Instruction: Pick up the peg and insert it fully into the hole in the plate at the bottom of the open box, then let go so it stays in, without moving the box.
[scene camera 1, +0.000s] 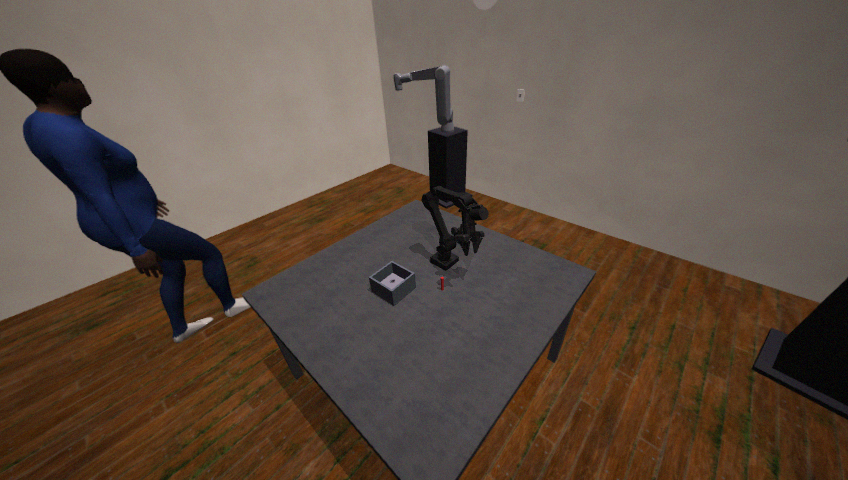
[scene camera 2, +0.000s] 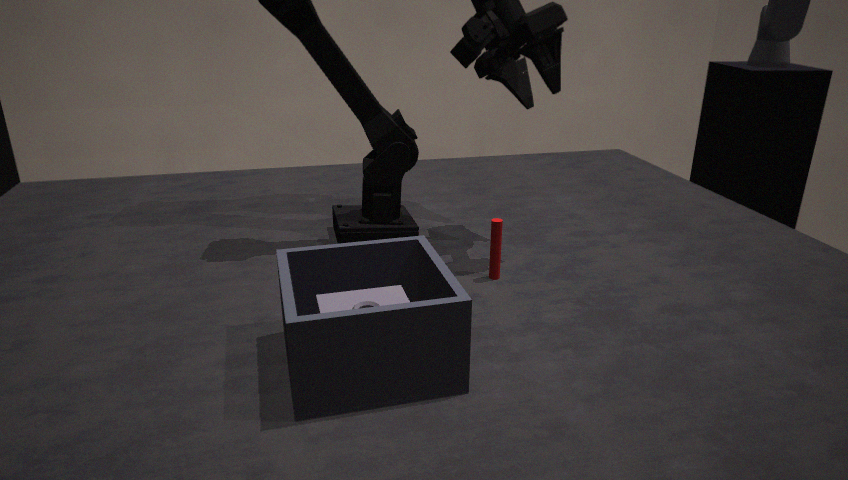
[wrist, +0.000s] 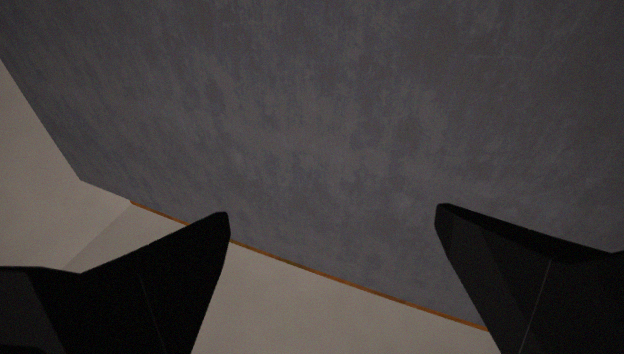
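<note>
A red peg stands upright on the table, beside the box and apart from it. The open grey box stands on the table. Inside at its bottom lies a pale plate with a round hole, partly hidden by the near wall in the second scene view. My gripper is open and empty, its fingers wide apart. It hangs high above the table, farther back than the peg. The peg and the box do not show in the wrist view.
The grey table carries the arm's base behind the box and peg. A black pedestal with another grey arm stands beyond the table. A person in blue is at the left.
</note>
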